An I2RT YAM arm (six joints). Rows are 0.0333 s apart.
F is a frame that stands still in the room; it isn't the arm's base.
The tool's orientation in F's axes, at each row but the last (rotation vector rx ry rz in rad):
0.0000, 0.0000, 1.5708
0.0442, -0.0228, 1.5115
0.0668, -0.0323, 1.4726
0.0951, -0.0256, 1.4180
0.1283, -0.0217, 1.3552
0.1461, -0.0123, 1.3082
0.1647, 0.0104, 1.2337
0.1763, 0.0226, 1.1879
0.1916, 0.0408, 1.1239
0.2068, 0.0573, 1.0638
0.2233, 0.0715, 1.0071
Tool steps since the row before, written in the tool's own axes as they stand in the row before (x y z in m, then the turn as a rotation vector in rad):
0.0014, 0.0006, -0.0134, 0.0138, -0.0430, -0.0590
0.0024, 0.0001, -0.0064, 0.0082, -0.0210, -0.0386
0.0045, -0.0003, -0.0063, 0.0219, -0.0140, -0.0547
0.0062, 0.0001, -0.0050, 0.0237, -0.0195, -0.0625
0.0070, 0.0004, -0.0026, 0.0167, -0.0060, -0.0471
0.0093, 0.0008, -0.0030, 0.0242, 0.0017, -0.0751
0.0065, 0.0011, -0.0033, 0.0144, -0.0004, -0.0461
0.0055, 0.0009, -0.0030, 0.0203, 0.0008, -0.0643
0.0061, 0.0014, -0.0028, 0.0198, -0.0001, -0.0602
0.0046, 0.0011, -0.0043, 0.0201, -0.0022, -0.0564
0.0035, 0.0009, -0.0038, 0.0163, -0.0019, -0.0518
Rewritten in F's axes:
-0.0006, 0.0014, -0.0134, 0.0430, 0.0138, -0.0590
0.0000, 0.0027, -0.0063, 0.0210, 0.0086, -0.0385
0.0006, 0.0048, -0.0060, 0.0150, 0.0239, -0.0536
0.0007, 0.0065, -0.0045, 0.0204, 0.0255, -0.0615
0.0010, 0.0072, -0.0019, 0.0067, 0.0199, -0.0457
0.0014, 0.0095, -0.0020, -0.0008, 0.0323, -0.0720
0.0008, 0.0069, -0.0026, 0.0007, 0.0189, -0.0444
0.0009, 0.0058, -0.0024, -0.0002, 0.0271, -0.0618
0.0010, 0.0064, -0.0021, 0.0009, 0.0257, -0.0579
0.0007, 0.0051, -0.0038, 0.0034, 0.0245, -0.0546
0.0005, 0.0040, -0.0034, 0.0019, 0.0207, -0.0502

